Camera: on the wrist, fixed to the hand. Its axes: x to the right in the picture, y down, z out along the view.
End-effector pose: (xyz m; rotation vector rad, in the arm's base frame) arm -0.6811 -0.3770 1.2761 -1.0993 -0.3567 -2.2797
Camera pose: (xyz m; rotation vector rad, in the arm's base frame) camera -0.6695 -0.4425 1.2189 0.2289 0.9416 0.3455
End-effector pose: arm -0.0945 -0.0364 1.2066 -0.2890 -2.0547 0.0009
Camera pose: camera -0.0196 0.0093 1.2058 -2.2117 0.6833 1.3157
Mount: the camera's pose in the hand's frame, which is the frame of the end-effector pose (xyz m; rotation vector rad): -0.0253 0.0598 -0.0590 0.0865 0.8510 3.0126
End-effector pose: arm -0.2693 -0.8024 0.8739 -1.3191 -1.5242 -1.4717
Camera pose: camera -0.2173 -0.8727 0.8804 -0.8849 1.2202 0.4043
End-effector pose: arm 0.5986 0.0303 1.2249 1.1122 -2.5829 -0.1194
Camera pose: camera 0.5928 0.0929 1.2861 -2.2918 -0.9038 0.7717
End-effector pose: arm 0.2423 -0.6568 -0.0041 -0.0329 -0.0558 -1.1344
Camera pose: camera 0.2875 -0.6119 -0.0644 0.3434 0.5472 1.9222
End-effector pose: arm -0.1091 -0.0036 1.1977 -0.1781 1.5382 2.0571
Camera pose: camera -0.1311 -0.0777 1.2391 -0.7282 -0.3403 -0.4961
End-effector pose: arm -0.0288 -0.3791 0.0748 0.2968 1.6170 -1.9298
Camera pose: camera 0.0136 -0.3203 0.0254 1.8887 -0.1035 0.7089
